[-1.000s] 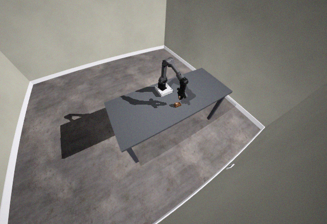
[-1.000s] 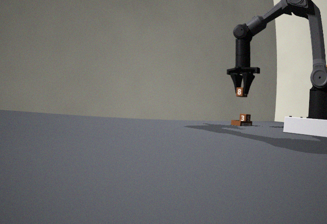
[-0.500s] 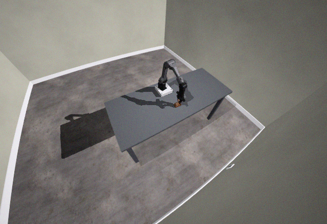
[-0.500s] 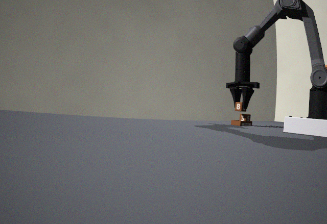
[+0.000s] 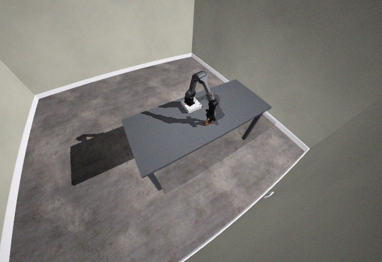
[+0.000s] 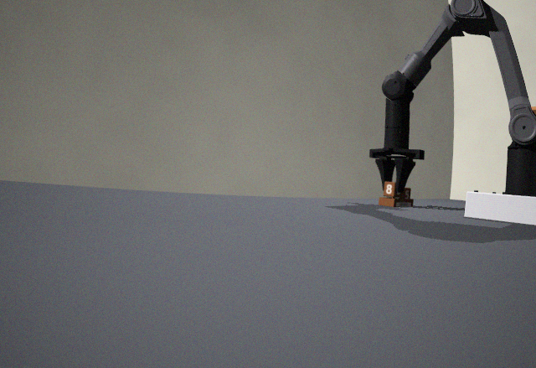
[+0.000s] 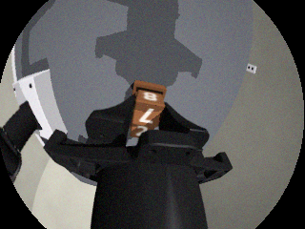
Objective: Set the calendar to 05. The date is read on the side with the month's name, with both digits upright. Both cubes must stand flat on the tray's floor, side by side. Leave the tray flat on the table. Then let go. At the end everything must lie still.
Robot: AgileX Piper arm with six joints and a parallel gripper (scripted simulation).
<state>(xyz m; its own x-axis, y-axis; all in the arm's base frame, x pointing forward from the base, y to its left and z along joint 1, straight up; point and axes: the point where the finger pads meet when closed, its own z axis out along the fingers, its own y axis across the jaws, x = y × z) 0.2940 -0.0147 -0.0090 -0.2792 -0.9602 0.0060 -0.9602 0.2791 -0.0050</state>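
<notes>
Right now my hand is 1 cm past the brown calendar tray, 2 cm to the left of it and 3 cm above it. From my hand the other things lie so: cube: 1 cm behind, 3 cm to the right, 1 cm below.
</notes>
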